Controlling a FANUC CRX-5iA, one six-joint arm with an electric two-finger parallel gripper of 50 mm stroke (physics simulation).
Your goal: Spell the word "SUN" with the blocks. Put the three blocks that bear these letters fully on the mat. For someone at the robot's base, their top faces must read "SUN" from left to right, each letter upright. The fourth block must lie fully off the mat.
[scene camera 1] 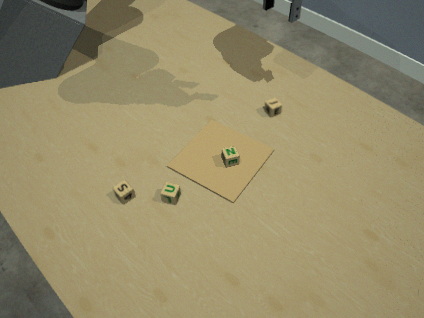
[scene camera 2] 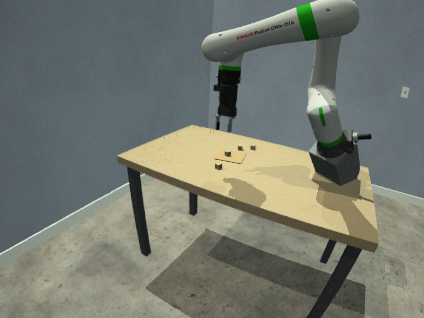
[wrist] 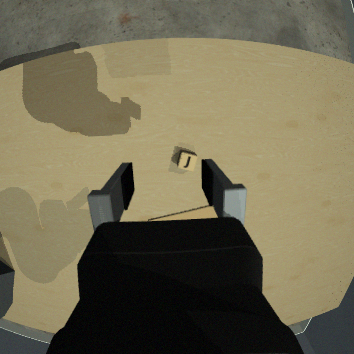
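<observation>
The N block (scene camera 1: 230, 156) (scene camera 2: 228, 153) sits on the mat (scene camera 1: 200, 155) (scene camera 2: 237, 158) (wrist: 190, 214), with a green N on top. The U block (scene camera 1: 170, 192) (scene camera 2: 240, 148) lies off the mat, beside it, with a green U on top. The S block (scene camera 1: 123, 191) (scene camera 2: 253, 147) lies farther off the mat, with a dark S on top. The J block (scene camera 1: 273, 107) (scene camera 2: 218, 166) (wrist: 187, 160) lies off the mat on the opposite side. My gripper (scene camera 1: 281, 9) (scene camera 2: 224, 127) (wrist: 166, 174) is open and empty, pointing down high above the table.
The grey robot pedestal (scene camera 1: 37, 47) (scene camera 2: 335, 162) stands at one end of the wooden table (scene camera 1: 300, 240) (scene camera 2: 165, 155) (wrist: 240, 100). Arm shadows lie across the tabletop. A wall rises beyond the table's far side in the second scene view.
</observation>
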